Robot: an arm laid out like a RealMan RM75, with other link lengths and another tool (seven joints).
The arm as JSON. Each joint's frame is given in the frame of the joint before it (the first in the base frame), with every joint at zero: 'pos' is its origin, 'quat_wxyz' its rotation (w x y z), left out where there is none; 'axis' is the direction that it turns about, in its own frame. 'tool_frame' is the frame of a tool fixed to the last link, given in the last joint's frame.
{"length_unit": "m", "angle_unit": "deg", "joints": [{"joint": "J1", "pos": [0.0, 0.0, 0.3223], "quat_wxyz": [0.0, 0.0, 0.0, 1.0], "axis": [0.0, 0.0, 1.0]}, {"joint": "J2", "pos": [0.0, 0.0, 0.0], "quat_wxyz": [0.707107, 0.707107, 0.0, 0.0], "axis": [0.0, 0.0, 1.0]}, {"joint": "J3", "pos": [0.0, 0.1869, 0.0], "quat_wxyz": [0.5, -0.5, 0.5, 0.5], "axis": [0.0, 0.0, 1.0]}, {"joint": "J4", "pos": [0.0, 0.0, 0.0], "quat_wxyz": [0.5, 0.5, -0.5, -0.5], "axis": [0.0, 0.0, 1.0]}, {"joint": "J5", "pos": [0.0, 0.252, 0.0], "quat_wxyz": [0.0, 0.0, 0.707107, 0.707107], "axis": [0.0, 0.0, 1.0]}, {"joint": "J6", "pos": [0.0, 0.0, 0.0], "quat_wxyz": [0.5, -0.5, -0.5, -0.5], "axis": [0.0, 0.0, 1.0]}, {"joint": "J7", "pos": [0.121, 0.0, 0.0], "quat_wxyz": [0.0, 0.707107, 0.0, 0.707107], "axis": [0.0, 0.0, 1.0]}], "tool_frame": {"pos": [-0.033, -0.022, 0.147], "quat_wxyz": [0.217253, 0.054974, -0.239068, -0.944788]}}
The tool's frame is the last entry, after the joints.
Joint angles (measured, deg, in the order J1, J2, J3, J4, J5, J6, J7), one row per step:
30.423, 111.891, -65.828, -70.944, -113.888, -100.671, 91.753
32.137, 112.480, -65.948, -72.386, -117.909, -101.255, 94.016
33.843, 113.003, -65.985, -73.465, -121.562, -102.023, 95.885
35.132, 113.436, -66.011, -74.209, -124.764, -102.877, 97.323
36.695, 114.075, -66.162, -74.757, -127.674, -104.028, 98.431
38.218, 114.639, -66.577, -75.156, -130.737, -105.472, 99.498
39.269, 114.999, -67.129, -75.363, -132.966, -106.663, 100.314
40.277, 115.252, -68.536, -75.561, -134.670, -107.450, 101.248
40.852, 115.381, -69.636, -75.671, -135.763, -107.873, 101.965
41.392, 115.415, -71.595, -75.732, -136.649, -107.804, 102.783
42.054, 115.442, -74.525, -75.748, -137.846, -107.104, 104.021
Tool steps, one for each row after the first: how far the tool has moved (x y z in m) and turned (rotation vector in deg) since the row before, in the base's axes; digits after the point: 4 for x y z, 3 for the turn. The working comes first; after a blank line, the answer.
Tool pose at each row, in the base's axes (x y z in m, rotation vector in deg; the steps are taken from these numbers as rounded here):
0.1314, 0.3789, 0.0456, -124.521, -81.779, 25.106
0.1327, 0.3811, 0.0454, -126.559, -83.466, 21.322
0.1338, 0.3830, 0.0461, -128.291, -85.006, 17.867
0.1370, 0.3835, 0.0471, -129.979, -86.069, 14.743
0.1369, 0.3824, 0.0463, -131.541, -87.626, 12.500
0.1388, 0.3795, 0.0454, -133.605, -89.298, 9.971
0.1412, 0.3762, 0.0446, -135.423, -90.541, 7.970
0.1418, 0.3727, 0.0417, -137.044, -92.323, 6.109
0.1428, 0.3703, 0.0397, -138.160, -93.415, 4.667
0.1434, 0.3682, 0.0357, -139.119, -95.127, 2.997
0.1443, 0.3672, 0.0297, -139.936, -97.420, 0.282

0.0013, 0.0022, -0.0002, -0.092, -3.640, -0.211
0.0011, 0.0019, 0.0007, -0.080, -3.267, -0.137
0.0032, 0.0005, 0.0010, -0.136, -2.879, -0.357
-0.0001, -0.0011, -0.0008, -0.659, -2.544, 0.137
0.0019, -0.0029, -0.0009, -0.989, -2.960, 0.008
0.0024, -0.0033, -0.0008, -0.929, -2.383, -0.099
0.0006, -0.0035, -0.0029, -1.087, -2.411, 0.305
0.0010, -0.0024, -0.0020, -0.651, -1.690, 0.116
0.0006, -0.0021, -0.0040, -0.725, -1.967, 0.507
0.0009, -0.0010, -0.0060, -0.507, -2.682, 0.805

